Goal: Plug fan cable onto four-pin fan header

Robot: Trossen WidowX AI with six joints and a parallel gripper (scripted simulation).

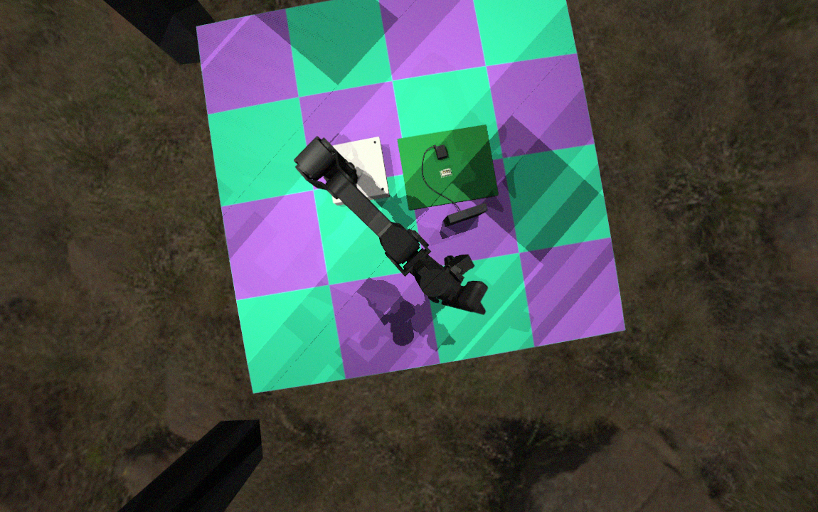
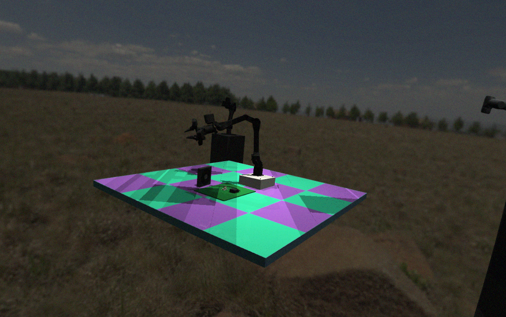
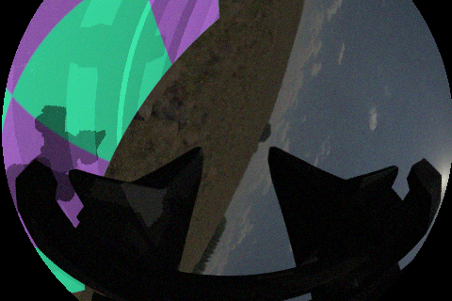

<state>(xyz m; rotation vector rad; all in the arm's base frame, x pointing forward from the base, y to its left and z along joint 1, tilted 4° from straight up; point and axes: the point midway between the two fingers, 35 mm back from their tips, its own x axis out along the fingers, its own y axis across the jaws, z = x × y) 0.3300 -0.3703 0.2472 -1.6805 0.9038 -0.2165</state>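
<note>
The dark plug lies 48 cm to the left of my gripper tip, 28 cm below it and 3 cm behind it. Round my gripper tip: green board 44 cm to the left, 31 cm below, 1 cm behind; then four-pin header 42 cm to the left, 29 cm below, 2 cm behind; then black fan 27 cm to the left, 23 cm below, 2 cm ahead.
</note>
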